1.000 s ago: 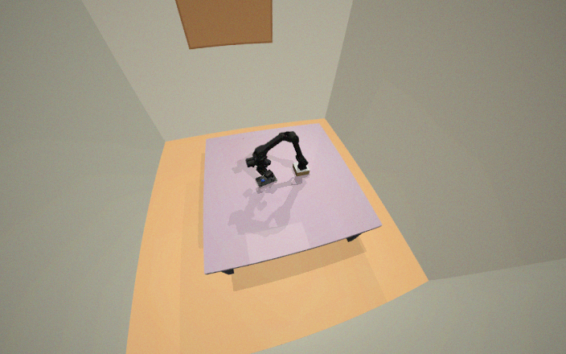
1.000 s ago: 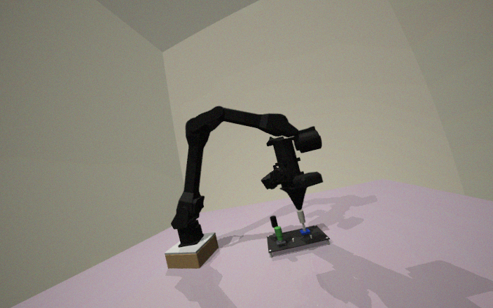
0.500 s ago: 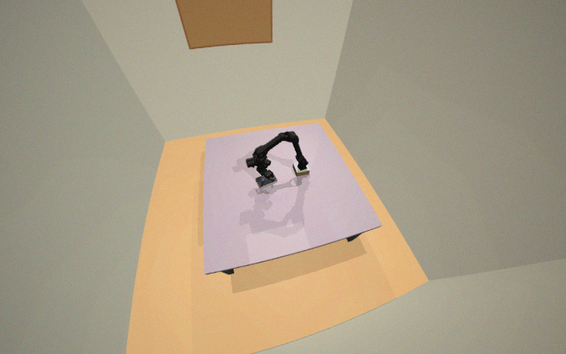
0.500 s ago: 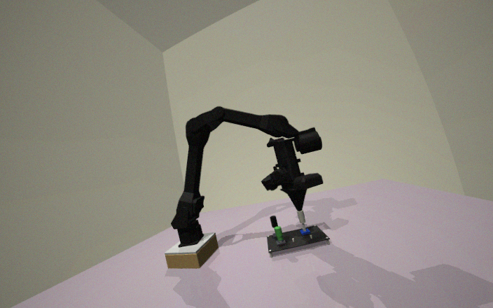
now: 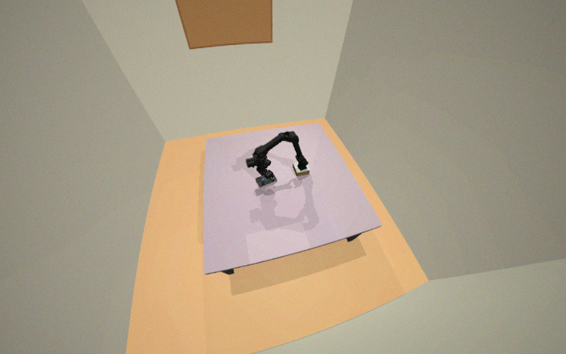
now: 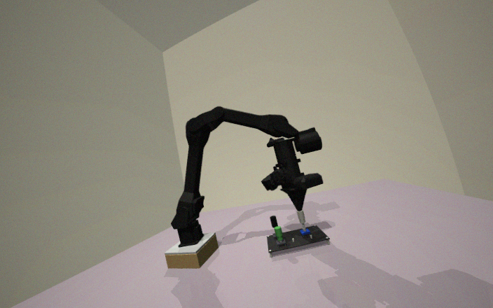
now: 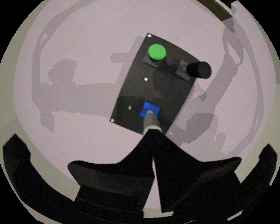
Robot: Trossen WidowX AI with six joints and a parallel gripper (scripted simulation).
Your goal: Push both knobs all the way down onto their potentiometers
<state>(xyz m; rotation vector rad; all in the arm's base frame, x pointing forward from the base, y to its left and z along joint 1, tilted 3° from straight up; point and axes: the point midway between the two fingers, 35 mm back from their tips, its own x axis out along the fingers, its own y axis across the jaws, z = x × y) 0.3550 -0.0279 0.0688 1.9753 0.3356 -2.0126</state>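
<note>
The green knob is 7 cm behind my gripper tip, 3 cm to the right of it and 4 cm below it. From my gripper tip the other things lie so: white knob: 2 cm below.
</note>
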